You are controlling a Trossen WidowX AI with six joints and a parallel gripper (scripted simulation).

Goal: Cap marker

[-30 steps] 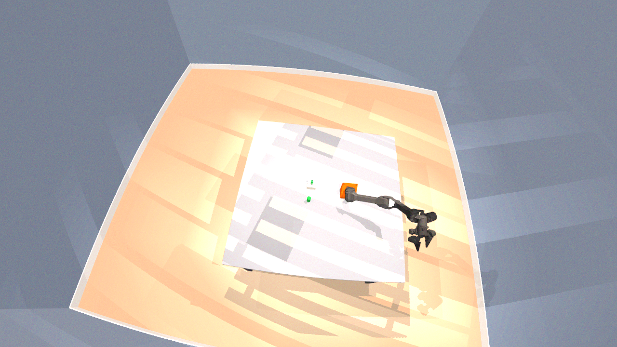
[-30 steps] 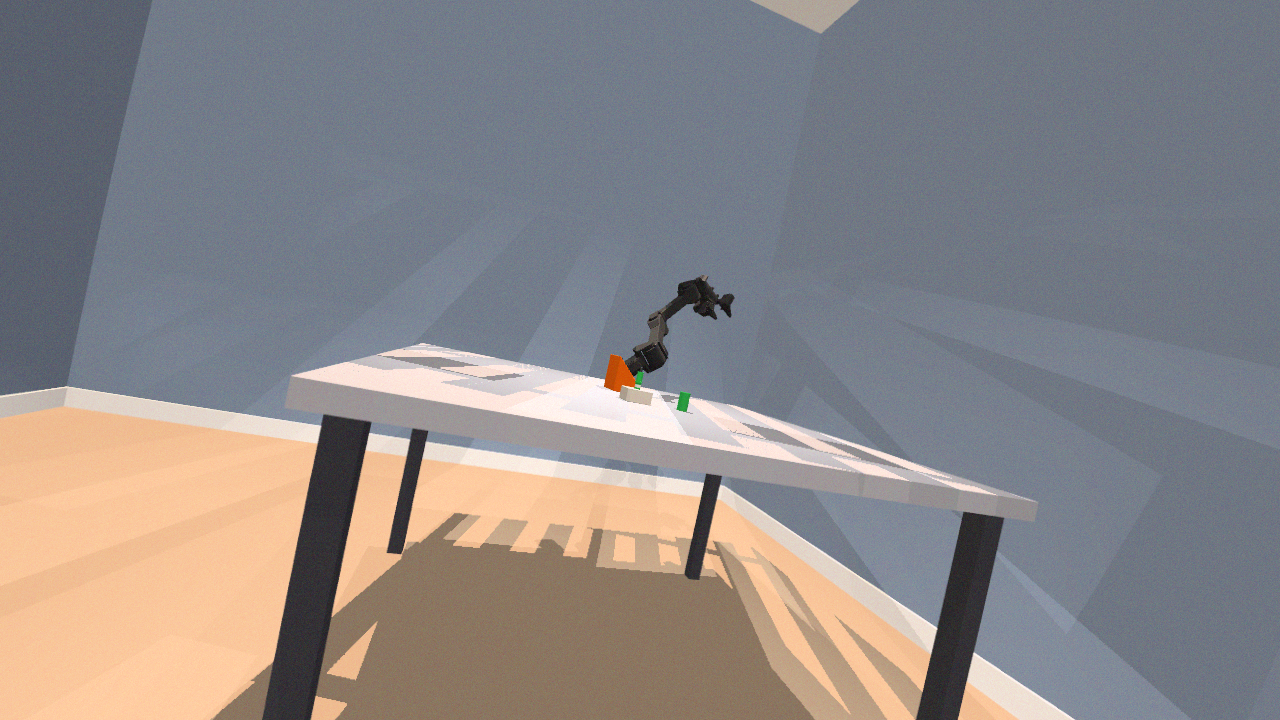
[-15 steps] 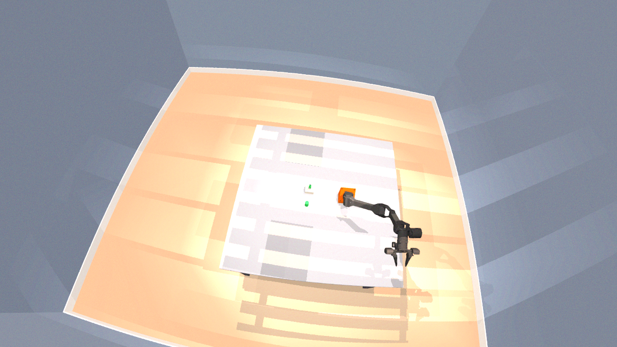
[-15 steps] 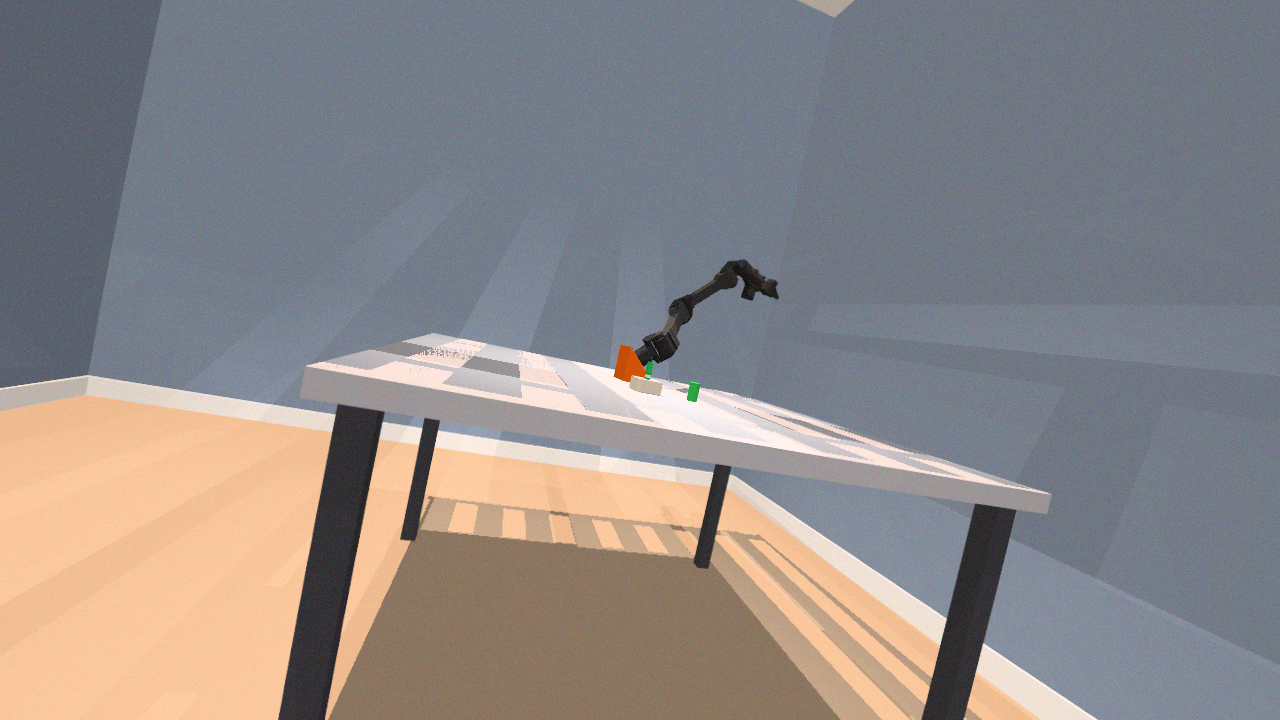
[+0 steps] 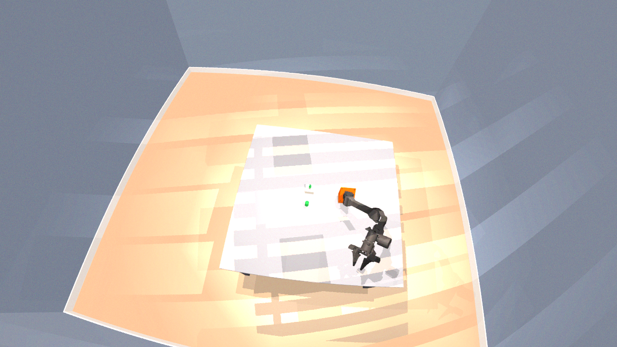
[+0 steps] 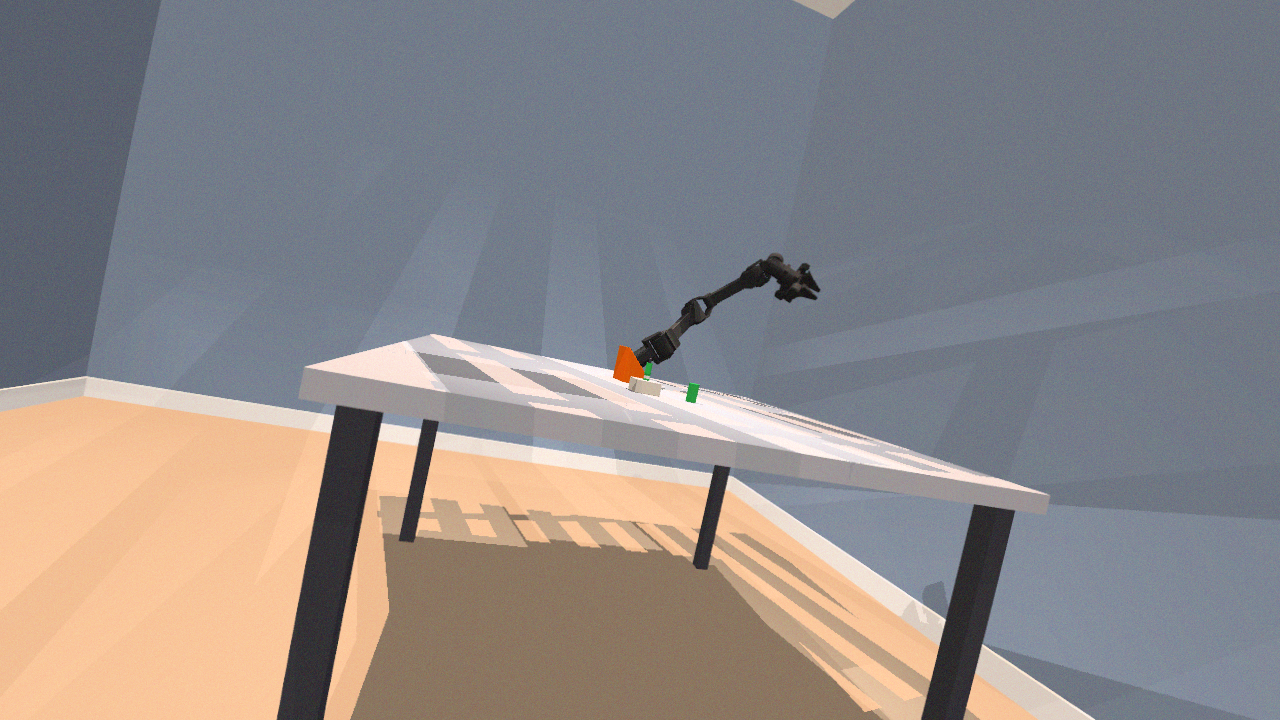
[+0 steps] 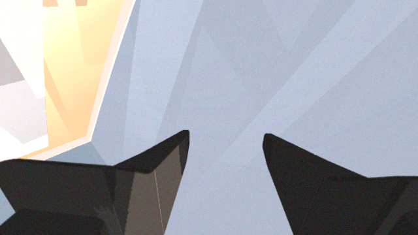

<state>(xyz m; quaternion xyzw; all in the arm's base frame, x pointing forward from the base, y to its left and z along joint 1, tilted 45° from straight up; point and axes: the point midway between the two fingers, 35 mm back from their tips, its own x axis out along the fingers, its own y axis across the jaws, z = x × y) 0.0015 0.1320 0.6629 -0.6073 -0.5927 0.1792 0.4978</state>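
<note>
The green cap lies 320 mm ahead of my gripper tip, 480 mm to the right of it and 400 mm below it. From my gripper tip the other things lie so: holder block: 320 mm ahead, 620 mm to the right, 410 mm below.
</note>
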